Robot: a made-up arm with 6 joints. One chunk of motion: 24 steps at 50 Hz.
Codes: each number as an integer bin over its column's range. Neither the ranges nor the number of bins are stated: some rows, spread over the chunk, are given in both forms.
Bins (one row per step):
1: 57 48 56 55 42 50
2: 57 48 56 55 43 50
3: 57 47 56 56 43 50
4: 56 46 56 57 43 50
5: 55 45 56 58 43 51
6: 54 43 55 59 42 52
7: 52 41 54 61 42 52
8: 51 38 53 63 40 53
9: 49 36 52 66 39 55
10: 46 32 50 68 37 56
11: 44 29 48 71 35 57
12: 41 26 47 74 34 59
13: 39 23 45 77 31 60
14: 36 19 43 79 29 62
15: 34 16 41 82 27 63
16: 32 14 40 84 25 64
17: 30 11 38 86 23 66
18: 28 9 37 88 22 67
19: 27 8 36 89 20 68
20: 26 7 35 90 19 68
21: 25 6 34 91 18 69
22: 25 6 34 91 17 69
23: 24 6 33 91 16 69
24: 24 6 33 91 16 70
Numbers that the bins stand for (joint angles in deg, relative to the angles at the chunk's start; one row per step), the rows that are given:
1: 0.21 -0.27 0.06 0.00 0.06 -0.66
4: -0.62 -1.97 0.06 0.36 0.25 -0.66
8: -4.76 -8.76 -1.12 1.45 -0.32 4.40
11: -10.56 -16.39 -3.09 2.91 -1.28 11.15
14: -17.18 -24.88 -5.06 4.36 -2.43 19.59
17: -22.15 -31.67 -7.03 5.64 -3.59 26.33
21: -26.29 -35.91 -8.61 6.55 -4.55 31.39
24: -27.12 -35.91 -9.00 6.55 -4.93 33.08
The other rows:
2: 0.21 -0.27 0.06 0.00 0.25 -0.66
3: 0.21 -1.12 0.06 0.18 0.25 -0.66
5: -1.44 -2.82 0.06 0.55 0.25 1.03
6: -2.27 -4.52 -0.33 0.73 0.06 2.72
7: -3.93 -6.21 -0.73 1.09 0.06 2.72
9: -6.41 -10.45 -1.52 2.00 -0.52 7.78
10: -8.90 -13.85 -2.30 2.36 -0.90 9.46
12: -13.04 -18.94 -3.48 3.45 -1.47 14.53
13: -14.70 -21.48 -4.27 4.00 -2.05 16.21
15: -18.84 -27.42 -5.85 4.91 -2.82 21.27
16: -20.49 -29.12 -6.24 5.27 -3.20 22.96
18: -23.81 -33.36 -7.42 6.00 -3.78 28.02
19: -24.64 -34.21 -7.82 6.18 -4.16 29.71
20: -25.46 -35.06 -8.21 6.36 -4.35 29.71
22: -26.29 -35.91 -8.61 6.55 -4.74 31.39
23: -27.12 -35.91 -9.00 6.55 -4.93 31.39

